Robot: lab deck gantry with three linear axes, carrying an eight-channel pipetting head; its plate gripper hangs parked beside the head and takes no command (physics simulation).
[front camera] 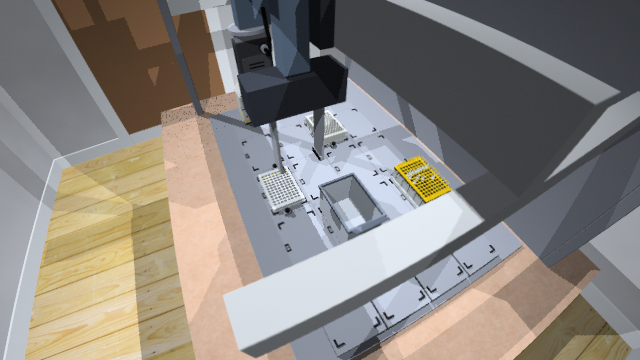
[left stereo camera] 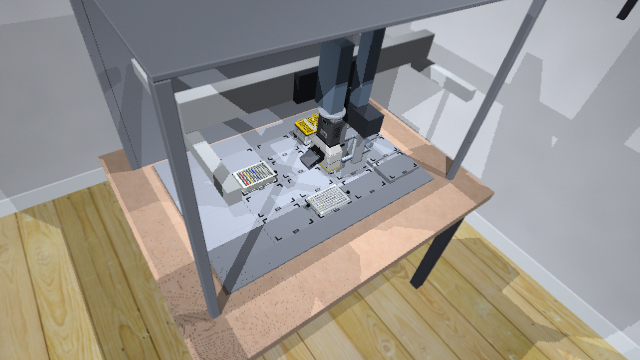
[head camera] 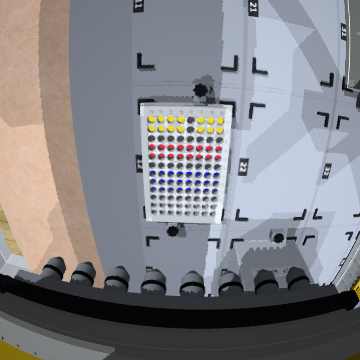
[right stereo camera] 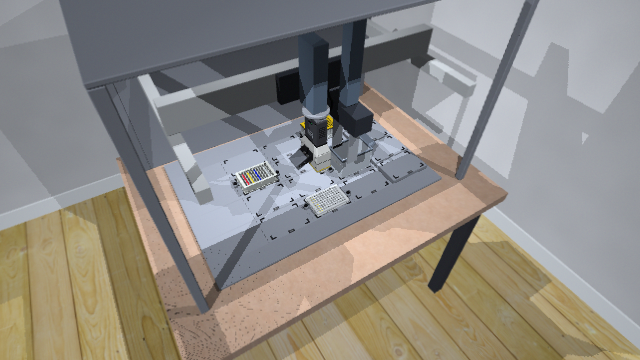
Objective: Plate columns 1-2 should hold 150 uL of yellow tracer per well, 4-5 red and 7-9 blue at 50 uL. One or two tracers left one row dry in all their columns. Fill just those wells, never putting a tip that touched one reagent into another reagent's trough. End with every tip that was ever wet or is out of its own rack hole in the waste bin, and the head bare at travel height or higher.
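Note:
The white plate (front camera: pixel 295 205) (head camera: pixel 146 165) (left stereo camera: pixel 325 212) (right stereo camera: pixel 322 212) lies on the deck. The head view shows two yellow columns, two red and three blue; both yellow columns have one dark well, fifth from the image left. The red and blue columns show colour in all eight rows. The pipetting head (left stereo camera: pixel 330 135) (right stereo camera: pixel 316 137) is raised above the deck; its eight nozzles (head camera: pixel 192 282) look bare. The parked plate gripper (front camera: pixel 300 163) (left stereo camera: pixel 353 156) hangs beside it, fingers apart, with no plate between them. The trough rack (front camera: pixel 336 139) (left stereo camera: pixel 262 184) (right stereo camera: pixel 262 184) shows coloured strips.
The open grey waste bin (front camera: pixel 367 200) stands between the plate and the yellow tip rack (front camera: pixel 437 192) (left stereo camera: pixel 302 125) (right stereo camera: pixel 329 122), which shows some white tips. The light gantry beam (front camera: pixel 350 275) crosses the front view and hides part of the deck.

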